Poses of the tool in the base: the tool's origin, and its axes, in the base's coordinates. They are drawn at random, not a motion.
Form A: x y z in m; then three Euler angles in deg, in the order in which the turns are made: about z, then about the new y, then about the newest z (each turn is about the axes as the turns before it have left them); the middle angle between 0 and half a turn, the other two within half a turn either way.
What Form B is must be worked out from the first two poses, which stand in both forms.
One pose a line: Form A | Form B
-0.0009 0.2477 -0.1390 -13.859 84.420 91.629 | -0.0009 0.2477 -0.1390 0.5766 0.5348 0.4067 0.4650
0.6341 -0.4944 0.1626 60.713 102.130 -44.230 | 0.6341 -0.4944 0.1626 0.6219 -0.6169 0.4738 0.0901
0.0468 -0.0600 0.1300 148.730 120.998 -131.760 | 0.0468 -0.0600 0.1300 0.4870 -0.5566 -0.6691 0.0727
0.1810 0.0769 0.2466 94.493 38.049 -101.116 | 0.1810 0.0769 0.2466 0.9438 -0.3230 -0.0443 -0.0546
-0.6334 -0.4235 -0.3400 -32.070 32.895 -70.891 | -0.6334 -0.4235 -0.3400 0.5973 -0.0941 0.2670 -0.7504
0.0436 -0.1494 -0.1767 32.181 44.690 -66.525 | 0.0436 -0.1494 -0.1767 0.8837 -0.2885 0.2476 -0.2731
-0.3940 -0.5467 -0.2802 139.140 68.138 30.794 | -0.3940 -0.5467 -0.2802 0.0727 -0.4542 0.3279 0.8252
